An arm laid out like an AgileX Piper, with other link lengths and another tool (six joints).
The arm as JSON. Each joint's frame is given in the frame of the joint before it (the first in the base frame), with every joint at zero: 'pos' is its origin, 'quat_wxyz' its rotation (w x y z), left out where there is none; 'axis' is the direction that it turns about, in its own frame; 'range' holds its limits. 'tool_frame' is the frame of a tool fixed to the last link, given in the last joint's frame.
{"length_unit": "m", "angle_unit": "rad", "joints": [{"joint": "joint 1", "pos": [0.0, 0.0, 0.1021], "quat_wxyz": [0.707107, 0.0, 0.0, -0.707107], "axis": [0.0, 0.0, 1.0], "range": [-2.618, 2.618]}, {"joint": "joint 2", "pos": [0.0, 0.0, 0.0], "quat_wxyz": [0.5, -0.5, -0.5, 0.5], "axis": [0.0, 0.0, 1.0], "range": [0.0, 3.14]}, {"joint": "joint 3", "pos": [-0.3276, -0.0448, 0.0], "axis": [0.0, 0.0, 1.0], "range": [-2.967, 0.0]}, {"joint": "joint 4", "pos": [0.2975, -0.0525, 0.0], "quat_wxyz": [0.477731, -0.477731, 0.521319, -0.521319], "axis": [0.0, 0.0, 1.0], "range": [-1.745, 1.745]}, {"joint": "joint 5", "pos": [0.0, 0.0, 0.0], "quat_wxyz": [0.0, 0.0, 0.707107, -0.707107], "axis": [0.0, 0.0, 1.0], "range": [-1.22, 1.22]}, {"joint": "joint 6", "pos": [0.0, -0.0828, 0.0], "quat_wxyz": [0.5, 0.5, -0.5, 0.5], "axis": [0.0, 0.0, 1.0], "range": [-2.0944, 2.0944]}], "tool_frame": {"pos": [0.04, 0.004, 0.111], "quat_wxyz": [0.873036, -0.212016, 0.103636, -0.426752]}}
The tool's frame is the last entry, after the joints.
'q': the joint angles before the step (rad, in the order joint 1, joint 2, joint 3, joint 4, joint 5, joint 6). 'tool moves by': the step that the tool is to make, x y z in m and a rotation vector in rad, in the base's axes. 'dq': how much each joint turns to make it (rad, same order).
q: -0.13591, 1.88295, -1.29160, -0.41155, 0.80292, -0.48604
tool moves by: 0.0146, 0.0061, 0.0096, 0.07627, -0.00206, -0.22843
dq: 0.00100, 0.04405, -0.10884, 0.06147, 0.13090, 0.17103
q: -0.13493, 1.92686, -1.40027, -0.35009, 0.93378, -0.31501
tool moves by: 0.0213, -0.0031, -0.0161, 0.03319, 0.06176, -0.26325
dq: 0.00004, 0.12989, -0.15902, 0.01681, 0.16678, 0.21697
